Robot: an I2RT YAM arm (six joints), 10 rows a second.
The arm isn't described. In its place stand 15 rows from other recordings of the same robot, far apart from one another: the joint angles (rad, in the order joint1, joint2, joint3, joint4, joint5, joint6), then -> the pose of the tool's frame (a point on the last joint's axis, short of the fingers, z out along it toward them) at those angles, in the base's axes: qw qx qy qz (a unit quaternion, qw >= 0); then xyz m.
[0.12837, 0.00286, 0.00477, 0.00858, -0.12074, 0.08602] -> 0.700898 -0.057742 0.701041 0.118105 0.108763 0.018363 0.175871
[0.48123, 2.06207, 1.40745, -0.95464, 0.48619, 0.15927] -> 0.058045 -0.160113 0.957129 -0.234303 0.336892 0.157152 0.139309
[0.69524, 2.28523, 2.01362, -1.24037, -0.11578, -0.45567] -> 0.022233 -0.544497 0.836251 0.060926 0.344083 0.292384 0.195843
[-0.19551, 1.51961, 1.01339, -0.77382, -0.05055, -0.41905] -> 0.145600 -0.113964 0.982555 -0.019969 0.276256 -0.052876 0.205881
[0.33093, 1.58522, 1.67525, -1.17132, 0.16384, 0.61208] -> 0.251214 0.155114 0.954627 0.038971 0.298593 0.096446 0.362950
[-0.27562, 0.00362, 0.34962, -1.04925, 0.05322, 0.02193] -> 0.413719 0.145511 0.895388 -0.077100 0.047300 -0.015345 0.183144
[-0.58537, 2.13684, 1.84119, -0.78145, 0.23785, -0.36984] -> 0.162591 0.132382 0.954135 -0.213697 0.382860 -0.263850 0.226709
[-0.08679, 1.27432, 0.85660, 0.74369, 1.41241, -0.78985] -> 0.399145 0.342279 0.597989 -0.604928 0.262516 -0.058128 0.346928
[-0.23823, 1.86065, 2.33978, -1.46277, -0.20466, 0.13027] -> 0.292722 0.145393 0.941506 0.082107 0.337461 -0.074504 0.442053
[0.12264, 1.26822, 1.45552, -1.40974, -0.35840, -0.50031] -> 0.200445 -0.326396 0.913001 0.140415 0.204429 0.037780 0.369189
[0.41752, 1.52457, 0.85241, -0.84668, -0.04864, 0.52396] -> 0.012118 0.052530 0.997986 0.033443 0.221020 0.099939 0.162203
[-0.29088, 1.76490, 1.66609, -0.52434, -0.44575, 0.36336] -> 0.437587 0.183338 0.854209 0.212677 0.394132 -0.101970 0.346150
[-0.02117, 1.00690, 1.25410, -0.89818, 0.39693, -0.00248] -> 0.433033 0.095720 0.877647 -0.181811 0.186417 -0.017712 0.390017
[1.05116, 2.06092, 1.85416, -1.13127, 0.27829, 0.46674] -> 0.178238 -0.267932 0.946578 -0.020814 0.217710 0.360866 0.249537
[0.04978, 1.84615, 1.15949, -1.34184, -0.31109, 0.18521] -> 0.240262 -0.100168 -0.957586 -0.123567 0.270737 0.024399 0.161853
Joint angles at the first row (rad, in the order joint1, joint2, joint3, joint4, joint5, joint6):
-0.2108, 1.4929, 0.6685, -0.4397, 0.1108, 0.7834
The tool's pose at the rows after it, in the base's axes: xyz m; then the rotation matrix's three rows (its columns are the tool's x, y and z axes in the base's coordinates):
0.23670, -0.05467, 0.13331; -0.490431, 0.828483, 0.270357; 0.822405, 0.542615, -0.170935; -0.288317, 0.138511, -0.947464
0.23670, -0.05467, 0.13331; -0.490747, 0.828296, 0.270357; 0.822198, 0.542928, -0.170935; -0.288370, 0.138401, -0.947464
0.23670, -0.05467, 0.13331; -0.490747, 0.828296, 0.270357; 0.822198, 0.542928, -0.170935; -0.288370, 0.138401, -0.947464
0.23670, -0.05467, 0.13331; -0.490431, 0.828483, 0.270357; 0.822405, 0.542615, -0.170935; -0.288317, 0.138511, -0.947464
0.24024, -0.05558, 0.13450; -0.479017, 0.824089, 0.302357; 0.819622, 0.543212, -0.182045; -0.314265, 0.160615, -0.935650
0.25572, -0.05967, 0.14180; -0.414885, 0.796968, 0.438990; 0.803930, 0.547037, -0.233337; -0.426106, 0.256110, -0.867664
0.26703, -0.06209, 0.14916; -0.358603, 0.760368, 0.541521; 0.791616, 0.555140, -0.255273; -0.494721, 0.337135, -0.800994
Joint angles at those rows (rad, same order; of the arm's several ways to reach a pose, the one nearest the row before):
-0.2108, 1.4929, 0.6685, -0.4397, 0.1108, 0.7837
-0.2108, 1.4929, 0.6685, -0.4397, 0.1108, 0.7833
-0.2108, 1.4929, 0.6685, -0.4397, 0.1108, 0.7833
-0.2108, 1.4929, 0.6685, -0.4397, 0.1108, 0.7837
-0.2108, 1.4929, 0.6682, -0.4034, 0.1150, 0.7837
-0.2108, 1.4929, 0.6682, -0.2424, 0.1368, 0.7838
-0.2108, 1.4929, 0.6682, -0.1169, 0.1368, 0.7834

